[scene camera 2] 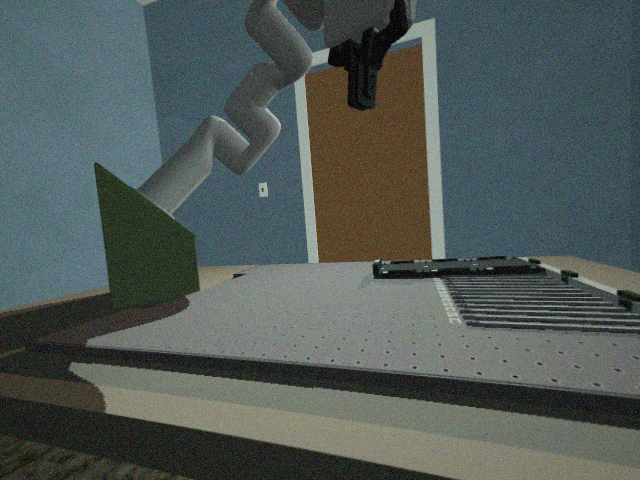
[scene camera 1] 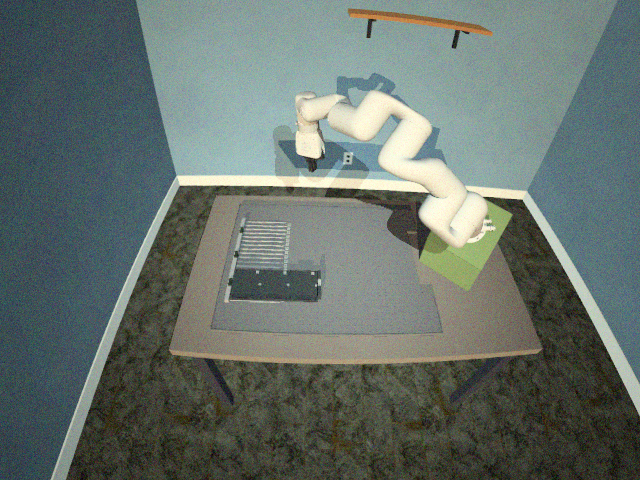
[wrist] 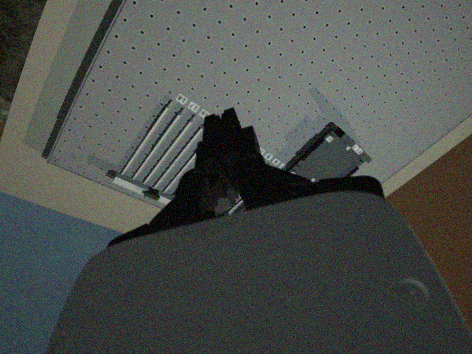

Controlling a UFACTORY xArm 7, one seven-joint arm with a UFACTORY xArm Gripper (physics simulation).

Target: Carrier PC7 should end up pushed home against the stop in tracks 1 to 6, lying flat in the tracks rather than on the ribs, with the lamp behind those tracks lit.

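Pixels of known places: gripper, fingertip midpoint: (scene camera 2: 361,107) (scene camera 1: 312,170) (wrist: 228,133); arm's base at its link origin: (scene camera 2: 150,206).
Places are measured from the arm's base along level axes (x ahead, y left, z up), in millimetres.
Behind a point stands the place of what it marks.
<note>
Carrier PC7, seemingly the dark panel (scene camera 1: 273,292) @(x 624, y 388, z -196 mm) (scene camera 2: 454,267) @(x 649, y 338, z -197 mm) (wrist: 327,159) @(x 541, y 303, z -198 mm), lies level at the front end of the ribbed tracks (scene camera 1: 263,242) (wrist: 158,144). Its left end is at the pale stop rail (scene camera 1: 238,243) @(x 852, y 223, z -193 mm) (wrist: 131,186) @(x 890, y 112, z -193 mm) in scene camera 1. Whether it sits down in the tracks or on ribs is too small to tell, and the track numbers under it are hidden. Small dark green blocks (scene camera 1: 236,253) @(x 831, y 277, z -188 mm) (scene camera 2: 568,273) @(x 830, y 272, z -189 mm) stand along the rail; no glow shows on them. My gripper (scene camera 1: 312,169) @(x 627, y -20, z 57 mm) (scene camera 2: 361,106) @(x 627, y -20, z 57 mm) (wrist: 228,133) @(x 627, y -20, z 57 mm) is shut and empty, high above the board and apart from the carrier.
The tracks stand on a grey perforated board (scene camera 1: 372,289) @(x 295, y 244, z -209 mm) (scene camera 2: 310,320) @(x 539, y -40, z -209 mm) (wrist: 280,65) @(x 548, y 78, z -209 mm) on the table (scene camera 1: 310,347) @(x 433, y 533, z -222 mm). The green base block (scene camera 1: 467,273) @(x -42, y 107, z -138 mm) (scene camera 2: 149,253) @(x 107, y -58, z -114 mm) carries my arm at the right in scene camera 1. A wooden shelf (scene camera 1: 418,20) is on the back wall.
</note>
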